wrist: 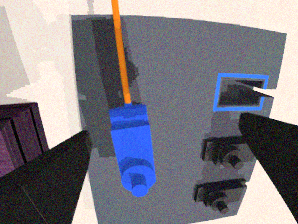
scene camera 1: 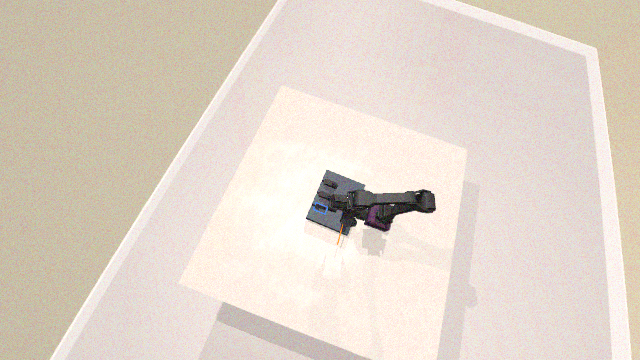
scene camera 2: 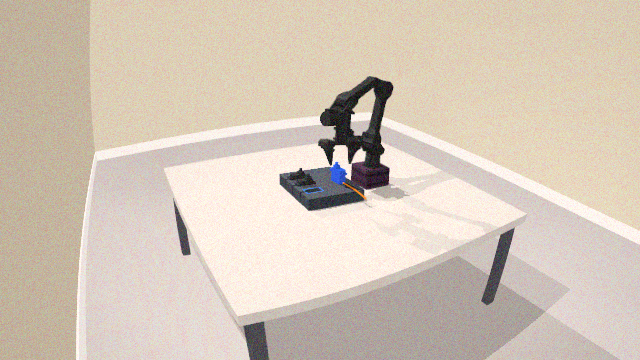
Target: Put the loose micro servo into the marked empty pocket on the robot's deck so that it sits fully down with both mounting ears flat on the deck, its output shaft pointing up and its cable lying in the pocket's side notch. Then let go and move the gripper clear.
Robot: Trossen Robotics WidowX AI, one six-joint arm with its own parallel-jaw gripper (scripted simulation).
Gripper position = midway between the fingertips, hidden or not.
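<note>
There's a grey deck [scene camera 1: 345, 184], and you'd get the deck in the wrist view [wrist: 172, 64] as well. Then there's the gripper [scene camera 2: 340, 164], which is open with nothing held in it, and the wrist view [wrist: 165, 129] has the gripper too.
</note>
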